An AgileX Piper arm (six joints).
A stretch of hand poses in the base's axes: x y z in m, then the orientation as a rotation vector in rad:
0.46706, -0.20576, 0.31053, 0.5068, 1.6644, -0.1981
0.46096, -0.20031, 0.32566, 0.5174, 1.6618, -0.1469
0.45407, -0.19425, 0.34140, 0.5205, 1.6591, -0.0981
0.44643, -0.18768, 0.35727, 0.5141, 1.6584, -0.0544
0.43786, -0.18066, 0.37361, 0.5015, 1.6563, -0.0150
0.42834, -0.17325, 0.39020, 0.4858, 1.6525, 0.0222
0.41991, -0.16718, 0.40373, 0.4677, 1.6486, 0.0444
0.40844, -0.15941, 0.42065, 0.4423, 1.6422, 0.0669
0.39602, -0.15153, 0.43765, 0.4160, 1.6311, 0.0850
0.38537, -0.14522, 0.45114, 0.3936, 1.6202, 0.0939
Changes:
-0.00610, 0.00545, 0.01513, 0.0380, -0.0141, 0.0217
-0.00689, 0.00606, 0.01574, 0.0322, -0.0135, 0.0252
-0.00764, 0.00657, 0.01587, 0.0238, -0.0108, 0.0288
-0.00857, 0.00702, 0.01634, 0.0172, -0.0114, 0.0301
-0.00952, 0.00741, 0.01659, 0.0139, -0.0126, 0.0306
-0.00843, 0.00607, 0.01353, 0.0029, -0.0100, 0.0236
-0.01147, 0.00777, 0.01692, -0.0015, -0.0132, 0.0280
-0.01242, 0.00788, 0.01700, -0.0052, -0.0170, 0.0253
-0.01065, 0.00631, 0.01349, -0.0087, -0.0148, 0.0175

